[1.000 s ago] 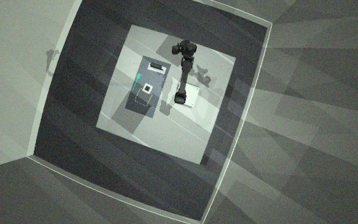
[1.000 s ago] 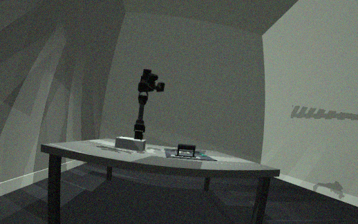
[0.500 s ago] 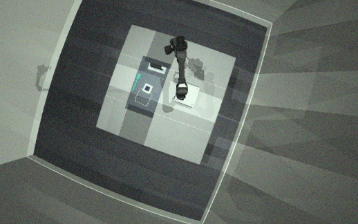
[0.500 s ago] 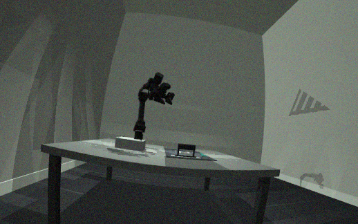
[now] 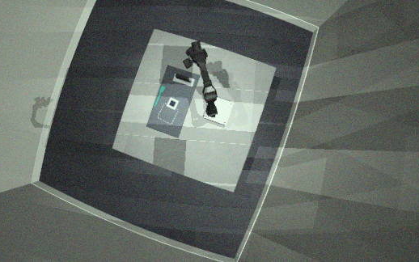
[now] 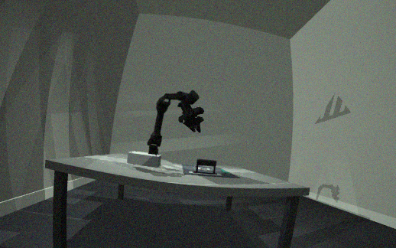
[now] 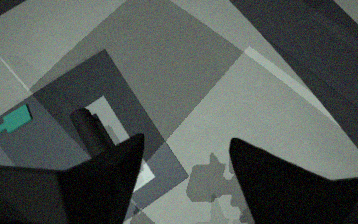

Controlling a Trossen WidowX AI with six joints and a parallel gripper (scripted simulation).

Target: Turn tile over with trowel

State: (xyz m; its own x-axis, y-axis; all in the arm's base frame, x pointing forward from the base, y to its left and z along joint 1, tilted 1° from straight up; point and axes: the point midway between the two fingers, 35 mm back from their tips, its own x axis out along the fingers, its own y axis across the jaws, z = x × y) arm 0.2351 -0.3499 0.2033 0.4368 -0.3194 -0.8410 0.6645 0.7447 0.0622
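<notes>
Right now my gripper tip is 70 mm short of the trowel, 110 mm to the right of it and 210 mm above it. From my gripper tip the other things lie so: tile 140 mm ahead, 350 mm to the left, 240 mm below; then teal elongated object 290 mm ahead, 290 mm to the left, 240 mm below.
</notes>
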